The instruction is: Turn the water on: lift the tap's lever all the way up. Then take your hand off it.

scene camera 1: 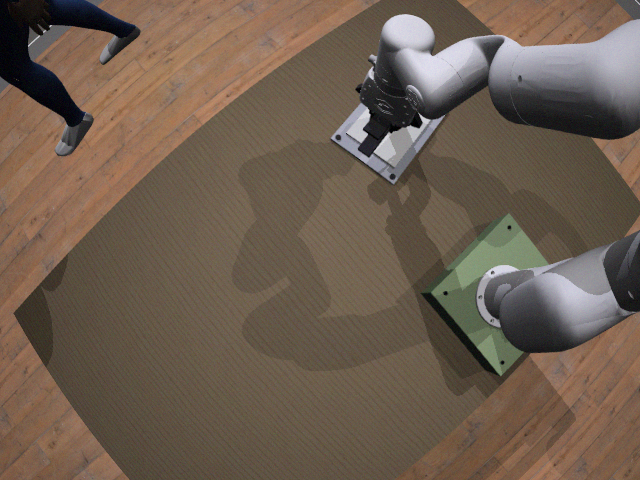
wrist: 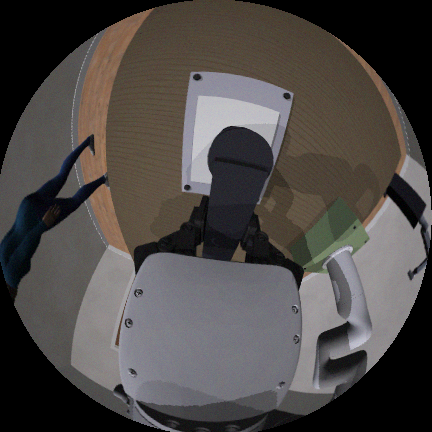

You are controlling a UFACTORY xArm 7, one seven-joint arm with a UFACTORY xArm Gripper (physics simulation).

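Frame: origin at the arm's base, x back, y right, z up, level; millimetres.
Where they show: gripper, fingertip midpoint: (scene camera 1: 384, 121) (wrist: 225, 208); arm's base, link origin: (scene camera 1: 502, 296) (wrist: 336, 256).
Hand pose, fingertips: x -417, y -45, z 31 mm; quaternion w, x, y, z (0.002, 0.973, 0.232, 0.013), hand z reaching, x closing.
Each offset is from my fingertips to the top centre of the thing. Level surfaces: height alone.
The dark tap (scene camera 1: 368, 144) (wrist: 241, 145) stands on a pale plate with a light grey border @[dx -25, dy +57, dz -110 mm] (scene camera 1: 379, 167) (wrist: 220, 82). Its broad lever @[dx -2, dy +4, dz +34 mm] (wrist: 232, 205) runs from the round head towards the palm in the wrist view. My gripper (scene camera 1: 386, 122) (wrist: 225, 208) is shut on the lever, with one black finger against each side. The lever's far end is hidden under the gripper's housing in the wrist view. In the scene view the arm and gripper cover much of the tap, and the lever's exact tilt cannot be told.
A green block (scene camera 1: 465, 320) (wrist: 325, 232) with the robot arm's round base mount stands to the lower right of the plate in the scene view. A brown mat @[dz -122 mm] (scene camera 1: 180, 232) (wrist: 150, 100) lies under both. A person (scene camera 1: 49, 87) (wrist: 35, 215) shows at the left in both views.
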